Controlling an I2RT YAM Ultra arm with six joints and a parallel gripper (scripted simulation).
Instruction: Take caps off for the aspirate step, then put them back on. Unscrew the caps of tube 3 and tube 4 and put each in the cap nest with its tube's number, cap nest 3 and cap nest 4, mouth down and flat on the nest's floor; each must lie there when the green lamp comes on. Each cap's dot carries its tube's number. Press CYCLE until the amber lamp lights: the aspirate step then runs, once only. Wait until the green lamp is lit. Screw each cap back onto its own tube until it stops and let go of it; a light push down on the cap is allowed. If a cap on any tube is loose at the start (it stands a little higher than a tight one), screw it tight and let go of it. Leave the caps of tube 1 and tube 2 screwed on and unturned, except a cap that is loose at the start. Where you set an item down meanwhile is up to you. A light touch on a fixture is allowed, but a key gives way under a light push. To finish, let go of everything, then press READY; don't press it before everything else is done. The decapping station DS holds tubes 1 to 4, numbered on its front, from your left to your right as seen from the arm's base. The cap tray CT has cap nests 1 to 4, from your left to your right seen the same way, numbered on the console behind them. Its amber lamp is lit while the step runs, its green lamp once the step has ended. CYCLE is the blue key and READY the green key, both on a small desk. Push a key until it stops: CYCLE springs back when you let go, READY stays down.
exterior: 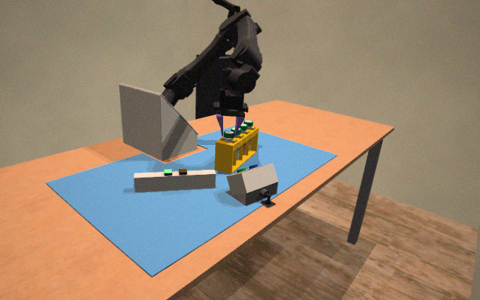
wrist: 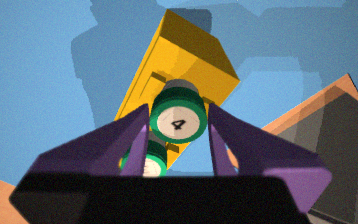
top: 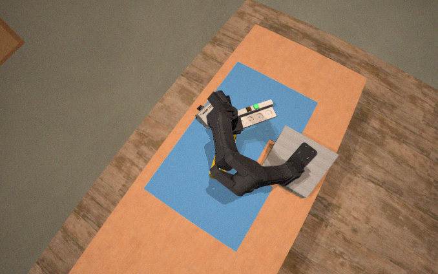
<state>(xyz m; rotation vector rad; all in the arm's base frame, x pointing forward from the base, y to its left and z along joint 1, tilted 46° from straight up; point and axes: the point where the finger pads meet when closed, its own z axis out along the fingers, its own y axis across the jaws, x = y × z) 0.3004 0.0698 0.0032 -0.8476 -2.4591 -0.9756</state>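
My gripper is now right at the cap 4. Round my hand: cap 3: 2 cm behind, 5 cm to the left; then blue key: 14 cm ahead, 3 cm to the right, 5 cm below; then cap 2: 4 cm behind, 10 cm to the left.
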